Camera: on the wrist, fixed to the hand. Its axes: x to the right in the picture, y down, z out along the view.
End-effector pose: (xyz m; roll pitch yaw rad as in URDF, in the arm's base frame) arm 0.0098 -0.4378 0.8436 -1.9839 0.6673 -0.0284
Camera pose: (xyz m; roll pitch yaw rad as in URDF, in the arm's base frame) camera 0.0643 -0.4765 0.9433 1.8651 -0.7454 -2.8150
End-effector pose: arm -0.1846 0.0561 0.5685 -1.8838 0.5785 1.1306
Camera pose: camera -0.1221 0.0755 0.6691 1.8048 -0.6344 -1.6760
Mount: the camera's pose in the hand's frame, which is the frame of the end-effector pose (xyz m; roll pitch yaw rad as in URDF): -0.0180 -0.0883 -0.0793 0.1125 0.2803 3.1363
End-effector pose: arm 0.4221 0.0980 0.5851 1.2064 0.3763 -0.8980
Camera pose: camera 0.4196 0.1695 0.4887 -1.0058 -0.2691 1.9702
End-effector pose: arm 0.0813 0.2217 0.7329 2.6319 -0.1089 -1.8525
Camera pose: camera 0.1983 0.2094 0.7569 -2.5167 -0.1385 1.1569
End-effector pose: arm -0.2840 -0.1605 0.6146 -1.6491 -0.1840 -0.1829
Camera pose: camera -0.3315 -0.2251 0.7039 1.8112 0.1602 -3.0409
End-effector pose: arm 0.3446 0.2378 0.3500 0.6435 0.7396 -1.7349
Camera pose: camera 0.3368 0.3321 0.2761 -0.4148 -0.5080 1.2108
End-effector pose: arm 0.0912 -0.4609 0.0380 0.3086 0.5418 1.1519
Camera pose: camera 0.1183 -0.5476 -0.0404 -0.1583 -0.2745 -2.0821
